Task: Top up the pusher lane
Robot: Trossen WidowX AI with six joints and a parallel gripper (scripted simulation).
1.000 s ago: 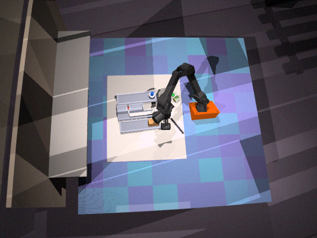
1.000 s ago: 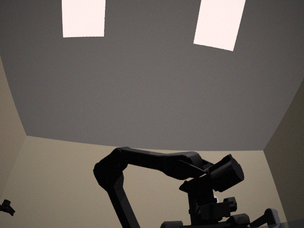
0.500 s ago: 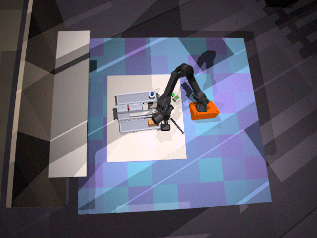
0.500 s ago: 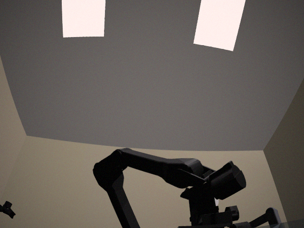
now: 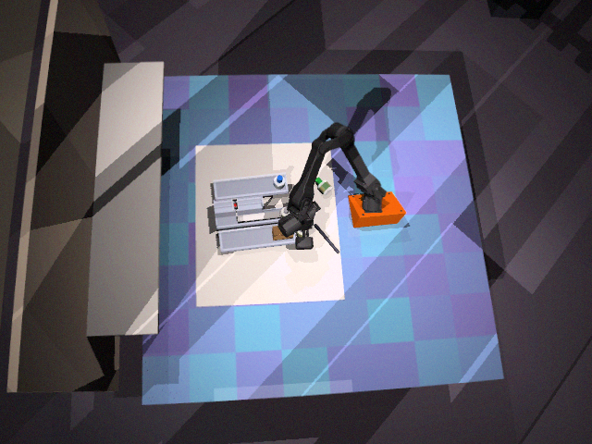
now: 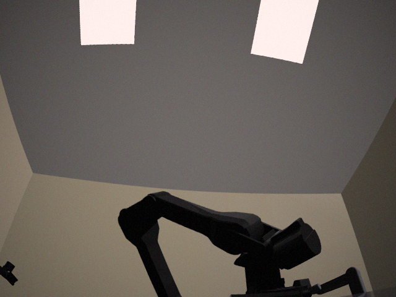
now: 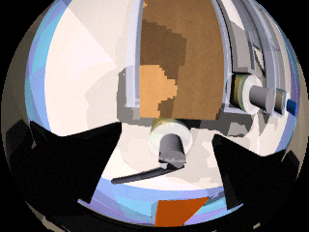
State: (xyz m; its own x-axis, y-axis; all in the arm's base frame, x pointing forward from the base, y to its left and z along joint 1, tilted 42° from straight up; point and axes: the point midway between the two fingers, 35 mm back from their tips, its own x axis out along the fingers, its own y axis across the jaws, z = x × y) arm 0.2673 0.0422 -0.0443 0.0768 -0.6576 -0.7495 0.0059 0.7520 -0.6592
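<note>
My gripper tip is now 70 mm short of the brown box, 10 mm to the right of it and 10 mm below it. From my gripper tip the other things lie so: black rod (100 mm behind, 30 mm to the left, 20 mm below).
</note>
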